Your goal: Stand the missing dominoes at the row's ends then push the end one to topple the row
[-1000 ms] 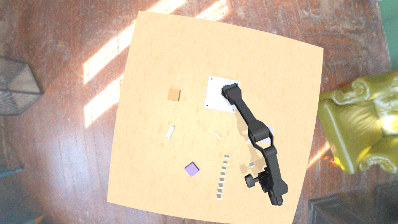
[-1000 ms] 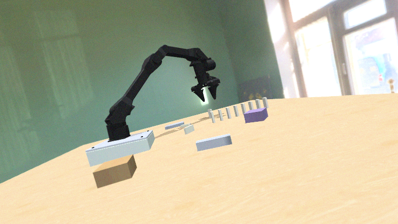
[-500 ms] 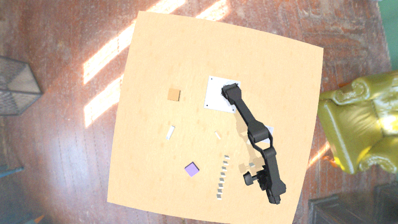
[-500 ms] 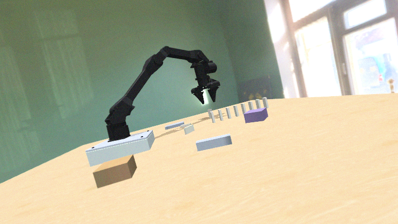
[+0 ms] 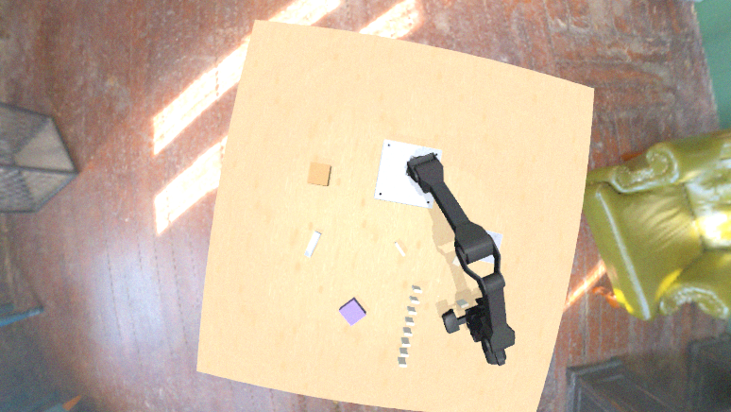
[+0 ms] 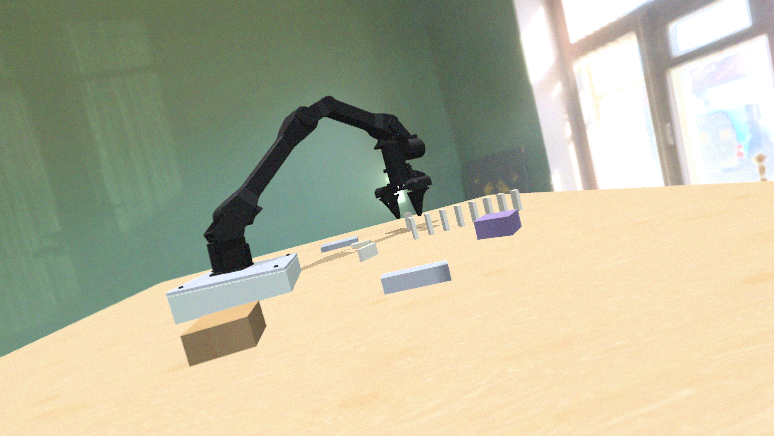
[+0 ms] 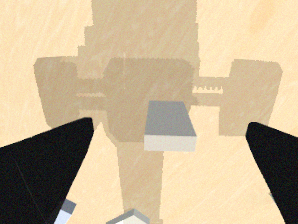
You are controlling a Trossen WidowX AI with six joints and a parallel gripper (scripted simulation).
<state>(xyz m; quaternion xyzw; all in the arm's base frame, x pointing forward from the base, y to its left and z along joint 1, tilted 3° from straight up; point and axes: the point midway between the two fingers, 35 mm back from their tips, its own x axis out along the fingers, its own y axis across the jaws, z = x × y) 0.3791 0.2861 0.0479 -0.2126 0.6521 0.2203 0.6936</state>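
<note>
My gripper tip is 210 mm past the flat grey plate, 40 mm to the right of it and 30 mm above it. Round my gripper tip: tan block (270 mm behind, 580 mm to the right, 20 mm below); grey bar (50 mm behind, 540 mm to the right, 30 mm below); purple block (130 mm ahead, 350 mm to the right, 20 mm below).
</note>
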